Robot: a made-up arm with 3 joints. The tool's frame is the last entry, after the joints. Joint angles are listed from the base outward. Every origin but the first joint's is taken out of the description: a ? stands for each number. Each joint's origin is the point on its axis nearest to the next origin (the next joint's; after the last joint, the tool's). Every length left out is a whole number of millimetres.
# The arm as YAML. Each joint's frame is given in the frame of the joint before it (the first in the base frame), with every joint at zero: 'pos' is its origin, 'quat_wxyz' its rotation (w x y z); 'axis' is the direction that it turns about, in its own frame. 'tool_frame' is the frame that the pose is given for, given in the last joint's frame.
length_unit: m
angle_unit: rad
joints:
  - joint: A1
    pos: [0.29, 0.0, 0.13]
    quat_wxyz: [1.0, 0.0, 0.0, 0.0]
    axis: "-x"
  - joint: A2
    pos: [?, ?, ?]
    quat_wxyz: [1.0, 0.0, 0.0, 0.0]
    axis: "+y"
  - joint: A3
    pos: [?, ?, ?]
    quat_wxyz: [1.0, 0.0, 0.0, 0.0]
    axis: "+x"
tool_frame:
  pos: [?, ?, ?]
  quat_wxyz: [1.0, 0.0, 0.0, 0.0]
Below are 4 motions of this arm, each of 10 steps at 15 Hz.
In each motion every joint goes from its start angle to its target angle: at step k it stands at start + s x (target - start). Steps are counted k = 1, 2, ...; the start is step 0. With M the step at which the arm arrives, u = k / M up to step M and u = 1 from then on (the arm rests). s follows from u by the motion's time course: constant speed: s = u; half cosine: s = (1 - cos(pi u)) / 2; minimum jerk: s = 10 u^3 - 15 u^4 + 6 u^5.
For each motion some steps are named. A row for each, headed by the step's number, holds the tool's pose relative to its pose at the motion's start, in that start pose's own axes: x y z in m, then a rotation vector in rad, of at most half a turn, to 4 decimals.
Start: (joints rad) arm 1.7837 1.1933 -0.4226
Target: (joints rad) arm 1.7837 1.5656 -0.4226
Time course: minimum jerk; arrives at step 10
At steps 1, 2, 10:
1: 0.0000 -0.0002 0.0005 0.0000 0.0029 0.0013
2: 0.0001 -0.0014 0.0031 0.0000 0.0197 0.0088
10: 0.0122 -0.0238 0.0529 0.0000 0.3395 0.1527

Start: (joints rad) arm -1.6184 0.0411 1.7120
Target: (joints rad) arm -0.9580 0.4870 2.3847
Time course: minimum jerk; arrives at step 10
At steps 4, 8, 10:
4: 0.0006 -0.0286 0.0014 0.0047 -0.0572 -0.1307
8: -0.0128 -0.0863 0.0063 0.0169 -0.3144 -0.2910
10: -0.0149 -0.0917 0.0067 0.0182 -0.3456 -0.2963

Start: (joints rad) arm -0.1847 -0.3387 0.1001
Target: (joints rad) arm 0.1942 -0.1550 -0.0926
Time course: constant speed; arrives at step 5
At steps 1, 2, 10:
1: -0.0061 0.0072 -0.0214 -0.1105 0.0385 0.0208
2: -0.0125 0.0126 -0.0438 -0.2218 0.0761 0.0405
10: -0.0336 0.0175 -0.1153 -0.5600 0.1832 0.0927

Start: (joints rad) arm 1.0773 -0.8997 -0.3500
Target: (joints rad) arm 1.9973 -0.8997 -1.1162
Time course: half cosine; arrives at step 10
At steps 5, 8, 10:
5: -0.1258 -0.0013 -0.1611 -0.6649 -0.1886 0.3135
8: -0.1930 -0.0887 -0.2964 -1.1843 -0.4396 0.5257
10: -0.2009 -0.1186 -0.3249 -1.3024 -0.5127 0.5694

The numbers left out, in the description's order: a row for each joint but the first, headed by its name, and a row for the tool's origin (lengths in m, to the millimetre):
A2: 0.0 0.24 0.07
A3: -0.16 0.0 -0.06
tool: 0.0 0.09 0.11

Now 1 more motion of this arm.
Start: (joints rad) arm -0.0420 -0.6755 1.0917
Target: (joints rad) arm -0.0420 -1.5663 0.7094
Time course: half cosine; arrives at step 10
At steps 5, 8, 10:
5: -0.0184 -0.0487 -0.0544 -0.1880 -0.2425 0.3744
8: -0.0099 -0.0928 -0.1018 -0.3268 -0.4912 0.6435
10: -0.0044 -0.1029 -0.1129 -0.3566 -0.5565 0.7021

